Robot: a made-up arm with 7 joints.
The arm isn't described. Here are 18 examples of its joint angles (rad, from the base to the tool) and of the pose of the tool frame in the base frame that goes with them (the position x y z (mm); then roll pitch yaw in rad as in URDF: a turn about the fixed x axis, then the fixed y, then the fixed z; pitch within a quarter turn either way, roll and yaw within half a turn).
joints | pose
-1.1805 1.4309 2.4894 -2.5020 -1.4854 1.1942 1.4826 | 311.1 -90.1 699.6 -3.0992 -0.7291 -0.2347
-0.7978 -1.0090 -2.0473 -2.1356 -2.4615 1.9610 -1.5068 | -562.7 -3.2 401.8 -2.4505 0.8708 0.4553
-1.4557 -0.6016 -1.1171 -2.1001 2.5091 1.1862 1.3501 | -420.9 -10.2 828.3 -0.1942 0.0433 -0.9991
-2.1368 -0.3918 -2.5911 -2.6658 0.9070 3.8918 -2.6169 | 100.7 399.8 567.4 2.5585 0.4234 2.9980
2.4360 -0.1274 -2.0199 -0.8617 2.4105 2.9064 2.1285 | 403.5 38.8 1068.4 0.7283 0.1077 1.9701
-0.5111 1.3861 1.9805 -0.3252 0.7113 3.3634 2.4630 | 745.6 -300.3 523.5 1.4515 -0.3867 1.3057
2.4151 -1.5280 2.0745 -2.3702 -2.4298 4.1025 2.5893 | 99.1 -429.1 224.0 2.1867 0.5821 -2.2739
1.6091 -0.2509 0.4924 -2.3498 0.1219 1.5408 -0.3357 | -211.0 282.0 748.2 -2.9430 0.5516 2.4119
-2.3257 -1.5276 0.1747 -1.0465 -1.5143 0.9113 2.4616 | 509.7 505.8 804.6 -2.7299 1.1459 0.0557
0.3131 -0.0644 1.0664 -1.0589 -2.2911 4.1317 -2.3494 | -11.6 290.9 1040.3 -1.7978 -0.1058 0.5174
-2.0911 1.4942 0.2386 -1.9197 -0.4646 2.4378 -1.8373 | -141.7 -522.8 -40.4 -2.3896 -0.5239 0.1778
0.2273 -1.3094 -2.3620 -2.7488 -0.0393 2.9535 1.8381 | -254.4 -319.7 203.5 2.0544 0.5445 1.9130
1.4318 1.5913 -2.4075 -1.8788 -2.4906 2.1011 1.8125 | 388.0 383.0 705.3 -0.2531 0.4948 0.7909
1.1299 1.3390 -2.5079 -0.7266 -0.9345 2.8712 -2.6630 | 493.6 598.8 727.6 -0.2604 -0.4730 -2.0547
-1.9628 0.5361 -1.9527 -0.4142 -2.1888 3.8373 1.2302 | -311.6 -259.5 1037.5 1.1694 0.4516 -1.5933
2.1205 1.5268 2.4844 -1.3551 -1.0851 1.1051 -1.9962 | -578.8 364.4 753.4 2.4835 -0.1627 -0.3771
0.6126 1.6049 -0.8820 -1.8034 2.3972 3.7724 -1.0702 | 552.2 8.7 159.7 1.7570 -0.9573 -0.2036
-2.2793 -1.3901 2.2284 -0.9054 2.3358 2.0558 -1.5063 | 747.1 394.0 310.5 -2.4655 -1.1032 0.5707
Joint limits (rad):
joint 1: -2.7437..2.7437
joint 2: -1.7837..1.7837
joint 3: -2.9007..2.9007
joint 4: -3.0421..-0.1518
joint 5: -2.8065..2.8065
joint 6: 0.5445..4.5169
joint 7: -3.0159..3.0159
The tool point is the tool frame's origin. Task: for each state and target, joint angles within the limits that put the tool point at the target. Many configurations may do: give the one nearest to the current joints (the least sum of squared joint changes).
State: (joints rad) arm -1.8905 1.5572 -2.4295 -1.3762 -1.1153 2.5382 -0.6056
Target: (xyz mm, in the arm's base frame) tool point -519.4 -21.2 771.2
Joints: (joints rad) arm -2.3091 1.3119 -2.3435 -1.9535 -1.2078 2.5118 -0.6056
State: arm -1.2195 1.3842 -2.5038 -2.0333 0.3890 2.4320 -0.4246
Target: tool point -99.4 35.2 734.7
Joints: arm -1.3875 0.8611 -2.7836 -2.8550 0.4596 2.2800 -0.4246
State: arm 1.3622 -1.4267 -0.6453 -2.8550 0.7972 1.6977 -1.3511
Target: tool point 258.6 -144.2 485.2
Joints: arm 1.6394 -1.6064 -1.1112 -2.9094 0.8149 1.7762 -1.3511
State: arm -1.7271 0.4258 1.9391 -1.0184 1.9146 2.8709 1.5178
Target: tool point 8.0 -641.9 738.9
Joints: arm -2.2436 0.8670 1.6143 -1.3287 1.9833 3.0372 1.5178
